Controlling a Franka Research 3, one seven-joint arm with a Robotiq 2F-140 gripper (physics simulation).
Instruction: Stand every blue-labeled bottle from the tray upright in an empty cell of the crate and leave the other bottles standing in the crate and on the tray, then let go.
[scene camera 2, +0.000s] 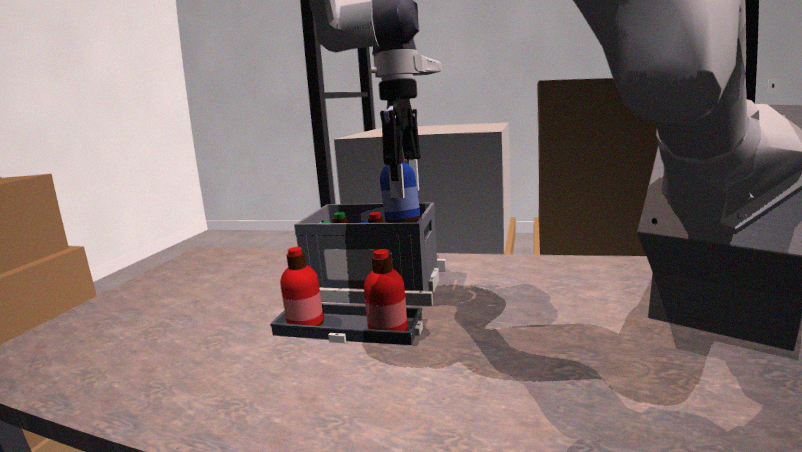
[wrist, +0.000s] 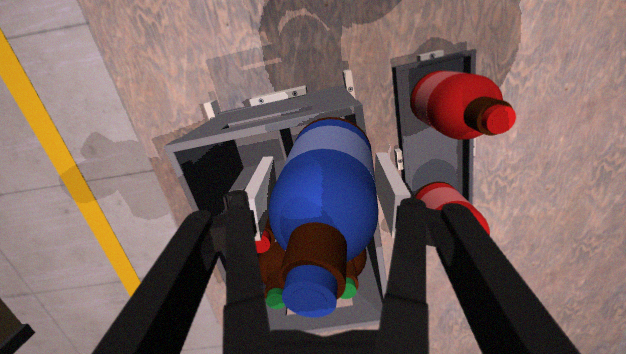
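Observation:
My gripper is shut on a blue-labeled bottle with a blue cap. The bottle is roughly upright over the crate, its base near rim height at the right in the scene view; the front rim meets its lower edge. In the crate show a green cap, another green cap and a red cap. A bit of blue also shows at the front rim. The held bottle hides part of the cells. Two red bottles stand on the tray.
In the wrist view, one red bottle is at the tray's far end; the other is partly behind the right finger. White brackets sit around tray and crate. A large grey box stands behind the table.

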